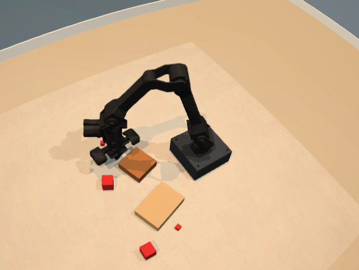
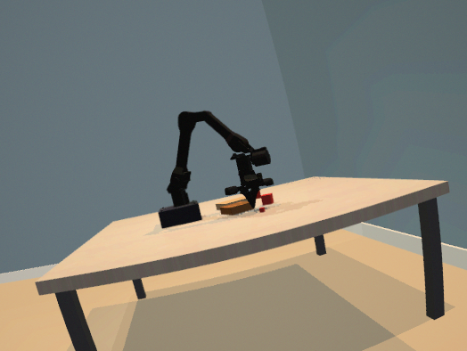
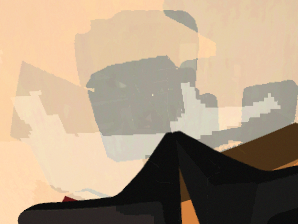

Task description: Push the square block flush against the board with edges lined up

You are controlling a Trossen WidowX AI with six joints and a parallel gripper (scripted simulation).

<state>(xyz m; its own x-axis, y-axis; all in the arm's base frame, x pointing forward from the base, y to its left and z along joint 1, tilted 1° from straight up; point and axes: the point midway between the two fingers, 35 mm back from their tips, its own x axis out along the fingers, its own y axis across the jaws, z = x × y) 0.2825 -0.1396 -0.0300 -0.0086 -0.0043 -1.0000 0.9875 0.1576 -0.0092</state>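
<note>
Now: the square block 60 mm behind my gripper tip, 60 mm to the left of it and 10 mm above it. Also, from my gripper tip: board 50 mm behind, 250 mm to the left, 10 mm above.
</note>
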